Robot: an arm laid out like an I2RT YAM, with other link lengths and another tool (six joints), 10 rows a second.
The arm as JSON. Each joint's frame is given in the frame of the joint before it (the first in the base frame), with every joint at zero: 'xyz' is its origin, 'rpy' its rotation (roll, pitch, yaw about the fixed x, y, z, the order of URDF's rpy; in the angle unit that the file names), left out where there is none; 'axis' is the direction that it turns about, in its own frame. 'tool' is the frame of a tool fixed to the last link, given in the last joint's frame.
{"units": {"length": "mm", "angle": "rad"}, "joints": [
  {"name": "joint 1", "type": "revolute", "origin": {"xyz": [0.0, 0.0, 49.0]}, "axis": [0.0, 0.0, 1.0]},
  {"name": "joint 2", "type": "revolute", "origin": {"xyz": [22.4, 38.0, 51.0]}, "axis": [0.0, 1.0, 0.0]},
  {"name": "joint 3", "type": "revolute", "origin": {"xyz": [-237.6, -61.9, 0.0]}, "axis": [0.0, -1.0, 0.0]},
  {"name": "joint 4", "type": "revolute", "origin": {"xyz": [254.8, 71.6, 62.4]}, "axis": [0.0, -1.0, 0.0]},
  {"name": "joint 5", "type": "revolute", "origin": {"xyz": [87.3, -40.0, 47.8]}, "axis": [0.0, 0.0, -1.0]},
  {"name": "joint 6", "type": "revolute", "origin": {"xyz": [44.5, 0.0, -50.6]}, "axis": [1.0, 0.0, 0.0]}
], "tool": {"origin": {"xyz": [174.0, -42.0, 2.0], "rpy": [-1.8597, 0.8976, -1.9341]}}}
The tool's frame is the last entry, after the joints.
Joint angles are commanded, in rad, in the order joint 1, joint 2, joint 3, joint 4, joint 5, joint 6. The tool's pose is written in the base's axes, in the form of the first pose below.
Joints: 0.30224 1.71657 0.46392 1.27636 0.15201 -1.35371
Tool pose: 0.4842 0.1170 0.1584 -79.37 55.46 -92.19
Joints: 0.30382 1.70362 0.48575 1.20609 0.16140 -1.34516
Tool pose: 0.4901 0.1172 0.1530 -81.19 56.93 -91.48
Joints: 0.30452 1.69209 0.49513 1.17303 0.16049 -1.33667
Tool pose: 0.4921 0.1181 0.1527 -81.71 57.47 -90.81
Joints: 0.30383 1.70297 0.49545 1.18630 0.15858 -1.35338
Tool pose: 0.4922 0.1189 0.1518 -82.08 56.63 -91.55
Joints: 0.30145 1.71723 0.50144 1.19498 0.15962 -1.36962
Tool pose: 0.4939 0.1186 0.1503 -82.50 56.08 -92.41
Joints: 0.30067 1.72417 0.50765 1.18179 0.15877 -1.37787
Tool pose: 0.4958 0.1193 0.1458 -83.63 55.98 -92.49
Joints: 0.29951 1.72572 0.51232 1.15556 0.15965 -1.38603
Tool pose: 0.4974 0.1194 0.1392 -85.30 56.15 -92.46
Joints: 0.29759 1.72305 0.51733 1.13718 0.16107 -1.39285
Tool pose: 0.4988 0.1188 0.1372 -86.14 56.21 -92.66
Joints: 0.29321 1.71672 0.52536 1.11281 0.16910 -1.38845
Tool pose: 0.5013 0.1151 0.1366 -86.45 57.21 -92.79
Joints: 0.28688 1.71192 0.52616 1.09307 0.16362 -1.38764
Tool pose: 0.5021 0.1132 0.1333 -87.29 57.59 -92.46
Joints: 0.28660 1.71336 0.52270 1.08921 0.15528 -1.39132
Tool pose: 0.5013 0.1149 0.1298 -88.07 57.20 -92.07
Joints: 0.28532 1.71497 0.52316 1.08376 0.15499 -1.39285
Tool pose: 0.5016 0.1144 0.1276 -88.52 57.30 -92.02
